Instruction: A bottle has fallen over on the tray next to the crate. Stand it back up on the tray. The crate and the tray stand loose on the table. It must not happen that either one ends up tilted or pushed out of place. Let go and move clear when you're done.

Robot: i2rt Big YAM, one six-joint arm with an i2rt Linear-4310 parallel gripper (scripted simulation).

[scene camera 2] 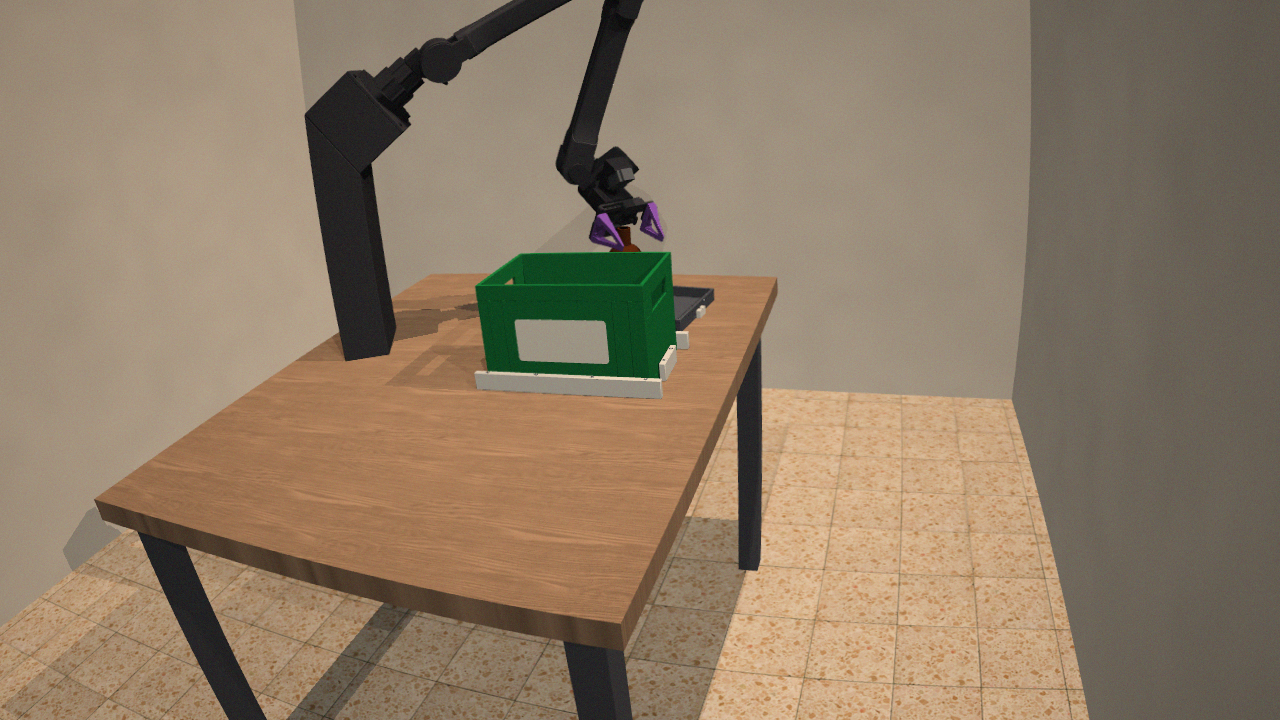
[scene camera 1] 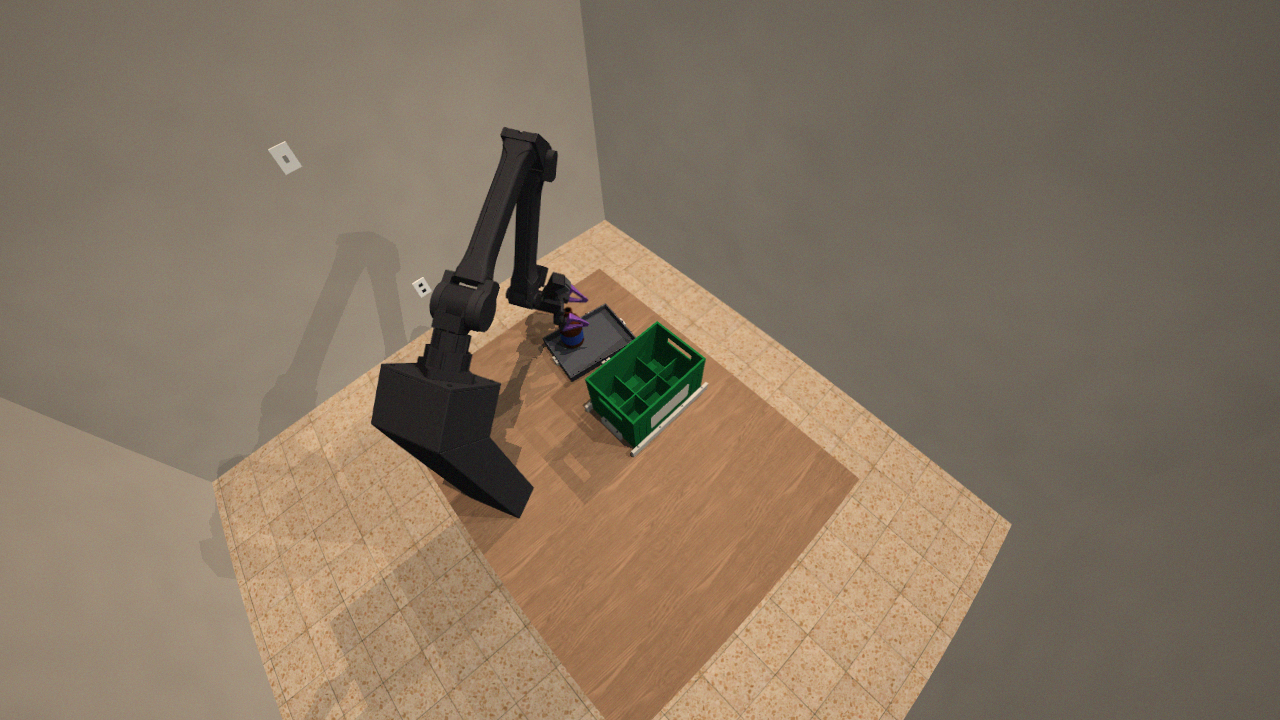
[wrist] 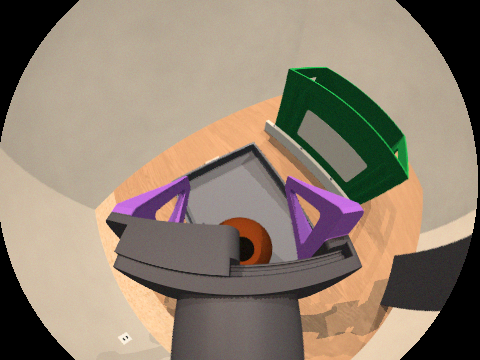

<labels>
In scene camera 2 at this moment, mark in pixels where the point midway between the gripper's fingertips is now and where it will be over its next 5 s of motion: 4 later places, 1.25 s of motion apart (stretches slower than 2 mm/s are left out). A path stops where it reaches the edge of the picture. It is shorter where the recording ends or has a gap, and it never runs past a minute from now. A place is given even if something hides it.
My gripper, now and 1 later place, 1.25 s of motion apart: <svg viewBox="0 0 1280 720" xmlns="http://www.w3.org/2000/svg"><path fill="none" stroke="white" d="M643 243L642 213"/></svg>
</labels>
